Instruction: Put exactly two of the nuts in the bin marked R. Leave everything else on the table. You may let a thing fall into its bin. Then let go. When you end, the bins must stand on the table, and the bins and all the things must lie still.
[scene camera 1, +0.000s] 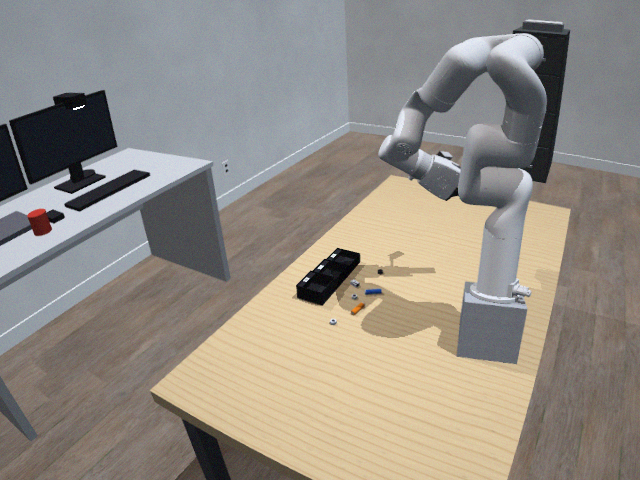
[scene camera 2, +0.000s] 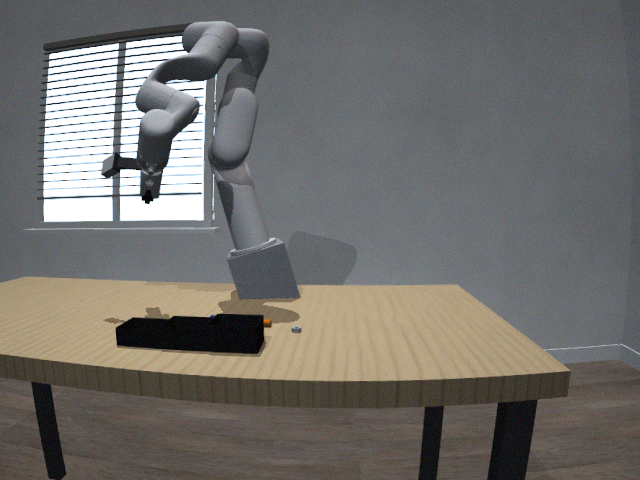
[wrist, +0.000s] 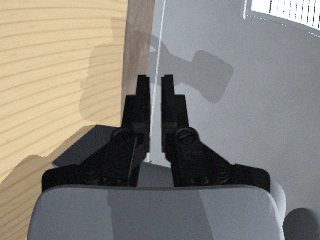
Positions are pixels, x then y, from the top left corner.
gripper: scene camera 1; scene camera 2 147, 197; wrist
black bin: scene camera 1 317, 286; scene camera 2 245, 336; not seen in the wrist view (out of frame)
same spot on gripper: (wrist: 114, 164) = (scene camera 1: 455, 189)
